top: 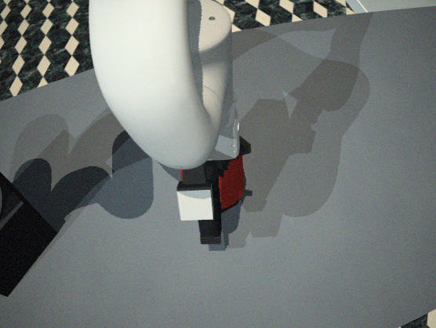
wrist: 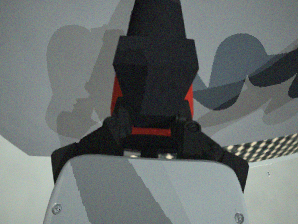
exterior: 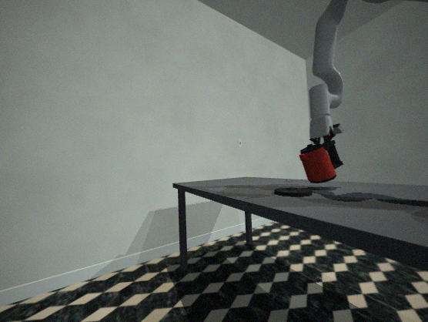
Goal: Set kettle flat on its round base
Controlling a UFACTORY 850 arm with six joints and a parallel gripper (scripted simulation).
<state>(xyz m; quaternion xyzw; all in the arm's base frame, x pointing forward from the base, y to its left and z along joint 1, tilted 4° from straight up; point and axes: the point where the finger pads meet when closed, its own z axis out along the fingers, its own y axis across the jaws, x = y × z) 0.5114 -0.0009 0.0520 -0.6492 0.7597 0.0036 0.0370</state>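
My gripper is now 60 mm above the red kettle and 20 mm to the right of it. Also, from my hand: black round base 240 mm to the left, 200 mm below.
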